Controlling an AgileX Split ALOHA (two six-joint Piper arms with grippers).
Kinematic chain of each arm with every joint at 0, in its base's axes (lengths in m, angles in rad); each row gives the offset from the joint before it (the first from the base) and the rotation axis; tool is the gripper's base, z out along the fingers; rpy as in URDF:
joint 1: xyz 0 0 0.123 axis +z
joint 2: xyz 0 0 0 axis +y
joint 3: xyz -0.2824 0 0.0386 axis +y
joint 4: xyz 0.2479 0 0.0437 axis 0.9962 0 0.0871
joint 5: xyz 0 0 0 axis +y
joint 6: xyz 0.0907 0 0.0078 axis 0.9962 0 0.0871
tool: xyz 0 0 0 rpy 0 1.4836 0
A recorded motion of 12 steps. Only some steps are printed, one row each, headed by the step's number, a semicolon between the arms.
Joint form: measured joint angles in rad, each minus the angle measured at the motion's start. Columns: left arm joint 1, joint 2, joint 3, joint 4, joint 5, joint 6; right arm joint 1, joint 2, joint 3, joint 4, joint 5, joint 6.
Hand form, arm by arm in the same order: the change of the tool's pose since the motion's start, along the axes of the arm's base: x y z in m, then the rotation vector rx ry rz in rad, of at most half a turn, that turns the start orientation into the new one. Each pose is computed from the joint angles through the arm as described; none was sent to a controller.
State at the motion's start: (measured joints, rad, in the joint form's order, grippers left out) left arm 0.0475 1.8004 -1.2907 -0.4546 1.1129 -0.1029; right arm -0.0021 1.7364 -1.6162 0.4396 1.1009 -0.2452
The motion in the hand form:
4: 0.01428 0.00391 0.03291 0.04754 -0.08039 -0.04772; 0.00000 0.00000 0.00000 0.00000 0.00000 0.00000
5: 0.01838 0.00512 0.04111 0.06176 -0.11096 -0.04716; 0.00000 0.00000 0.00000 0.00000 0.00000 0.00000
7: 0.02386 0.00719 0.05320 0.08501 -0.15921 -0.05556; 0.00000 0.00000 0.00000 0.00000 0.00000 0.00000
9: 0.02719 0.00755 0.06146 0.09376 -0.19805 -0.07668; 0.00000 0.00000 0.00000 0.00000 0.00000 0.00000
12: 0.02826 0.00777 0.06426 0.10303 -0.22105 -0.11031; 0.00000 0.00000 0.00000 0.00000 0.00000 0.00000
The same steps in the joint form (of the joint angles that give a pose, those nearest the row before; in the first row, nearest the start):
4: 0.0000 0.0000 -0.1387 0.0558 0.0633 0.0042; 0.0000 0.0000 0.0000 0.0000 0.0000 0.0000
5: 0.0000 0.0000 -0.1717 0.0688 0.0633 0.0000; 0.0000 0.0000 0.0000 0.0000 0.0000 0.0000
7: 0.0007 0.0000 -0.2194 0.0886 0.0633 0.0053; 0.0000 0.0000 0.0000 0.0000 0.0000 0.0000
9: 0.0007 0.0000 -0.2503 0.0911 0.0633 0.0288; 0.0000 0.0000 0.0000 0.0000 0.0000 0.0000
12: 0.0007 0.0000 -0.2608 0.0933 0.0633 0.0651; 0.0000 0.0000 0.0000 0.0000 0.0000 0.0000

